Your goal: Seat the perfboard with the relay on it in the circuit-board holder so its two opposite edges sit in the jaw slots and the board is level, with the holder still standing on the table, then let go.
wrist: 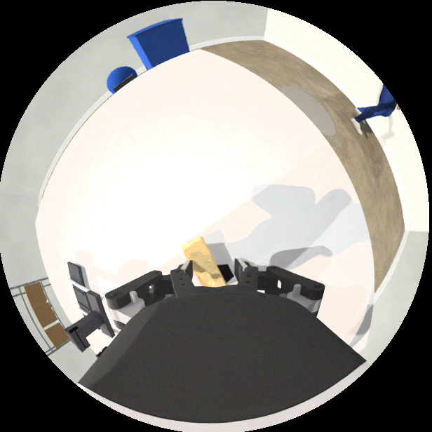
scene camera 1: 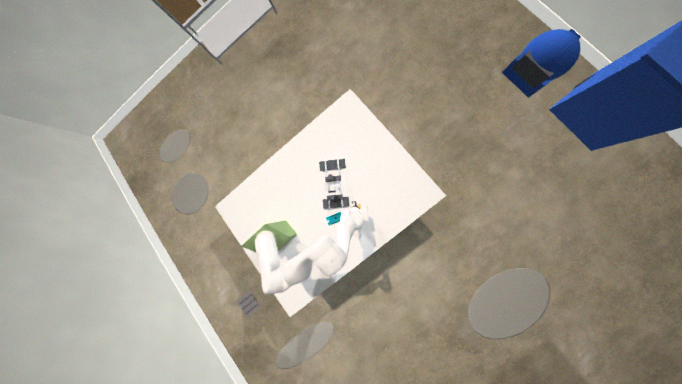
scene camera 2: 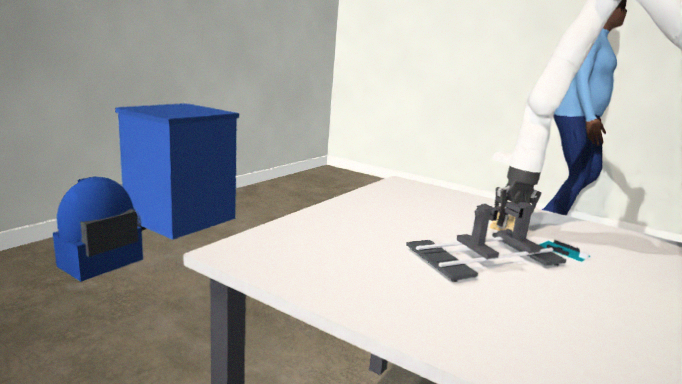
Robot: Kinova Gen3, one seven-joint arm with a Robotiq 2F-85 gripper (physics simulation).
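Seen in the pictures: gripper, fingertip midpoint: (scene camera 2: 508,228); arm's base at its link origin: (scene camera 1: 265,237).
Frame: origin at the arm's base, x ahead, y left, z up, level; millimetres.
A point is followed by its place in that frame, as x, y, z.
The circuit-board holder (scene camera 1: 332,164) {527, 138, -195} (scene camera 2: 452,270) {481, 183, -195} stands on the table, with dark feet, pale rods and two upright jaws; part of the holder (wrist: 104,314) shows at the lower left of the wrist view. No board shows in its jaws. The yellow-tan perfboard (scene camera 2: 504,222) (wrist: 202,259) is beside the holder, partly hidden by a jaw in scene camera 2. A black part (wrist: 226,272), seemingly the relay, shows beside its yellow face. My gripper (scene camera 2: 512,220) {468, -179, -205} (wrist: 213,266) is partly open, pointing down, with its fingers on either side of the perfboard, and holds nothing.
A teal board (scene camera 1: 333,219) {321, -137, -209} (scene camera 2: 575,255) {303, -125, -209} lies on the white table (scene camera 1: 350,115) {809, 321, -211} (scene camera 2: 310,260) {722, 312, -211} near one holder foot. A green shape (scene camera 1: 282,231) {74, -24, -56} is at the arm's base. A person (scene camera 2: 585,100) stands beyond the table. Blue cabinets (scene camera 2: 200,170) are farther off.
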